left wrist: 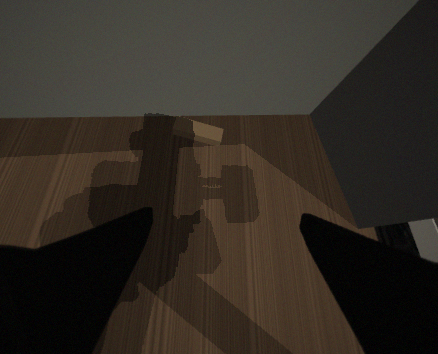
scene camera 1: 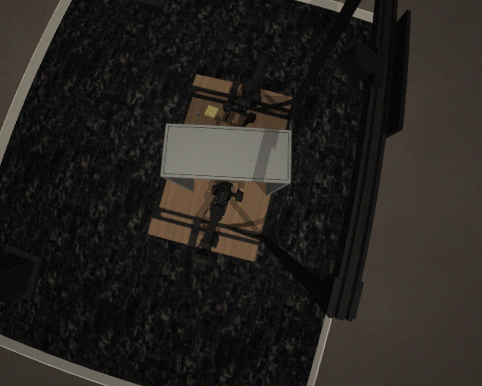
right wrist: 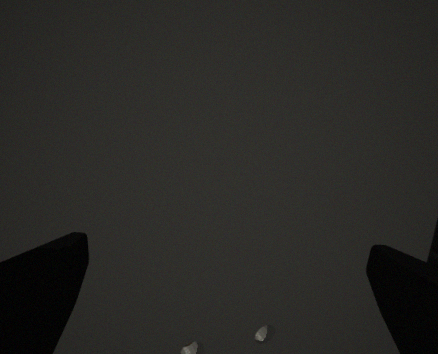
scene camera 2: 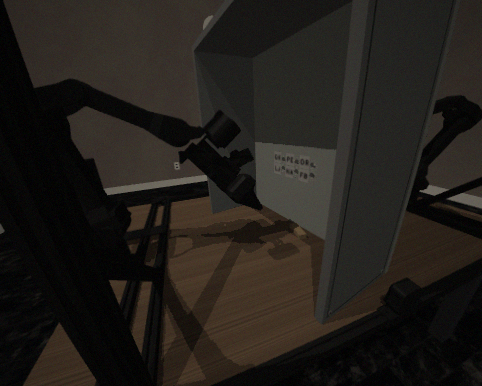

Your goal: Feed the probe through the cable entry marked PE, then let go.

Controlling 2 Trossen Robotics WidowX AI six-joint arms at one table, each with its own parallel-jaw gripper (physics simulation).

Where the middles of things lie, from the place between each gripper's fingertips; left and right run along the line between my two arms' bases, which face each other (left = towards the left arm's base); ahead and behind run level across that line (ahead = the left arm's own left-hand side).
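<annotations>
Tan probe point(left wrist: 183, 127): 20 mm ahead of my left hand, 150 mm to the right of it, 120 mm below it. Cabinet roof point(scene camera 1: 229, 153): 30 mm ahead of my left hand, 80 mm to the right of it, 420 mm above it. By its middle, the tan probe is nearer to my left hand than to my right gripper.
The tan probe is 340 mm below my right hand, 60 mm behind it and 150 mm to the left of it. With respect to the cabinet roof, my right gripper is 40 mm past it, 210 mm to the right of it and 210 mm below it.
</annotations>
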